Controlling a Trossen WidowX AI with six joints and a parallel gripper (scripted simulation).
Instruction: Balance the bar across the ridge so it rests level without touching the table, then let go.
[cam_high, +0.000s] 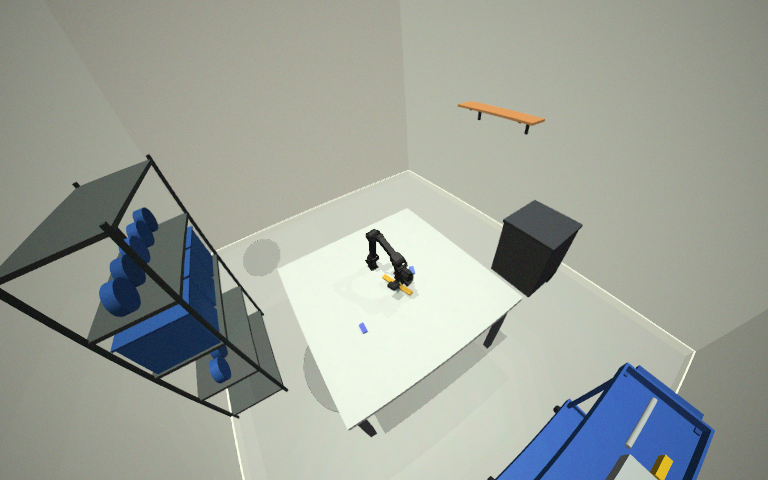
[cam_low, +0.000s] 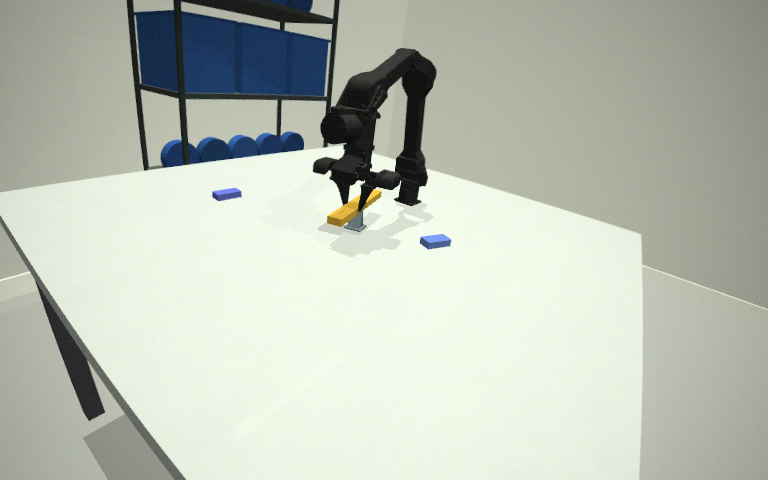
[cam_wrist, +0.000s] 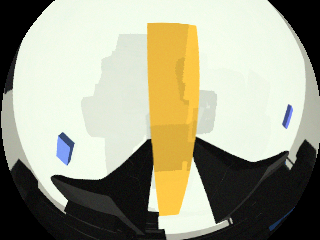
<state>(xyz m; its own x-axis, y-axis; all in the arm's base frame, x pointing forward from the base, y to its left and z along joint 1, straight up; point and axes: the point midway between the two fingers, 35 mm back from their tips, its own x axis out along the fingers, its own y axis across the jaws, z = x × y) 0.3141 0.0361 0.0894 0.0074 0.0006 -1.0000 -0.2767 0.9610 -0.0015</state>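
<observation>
My gripper tip is now 3 cm past the yellow bar and 1 cm to the left of it.
</observation>
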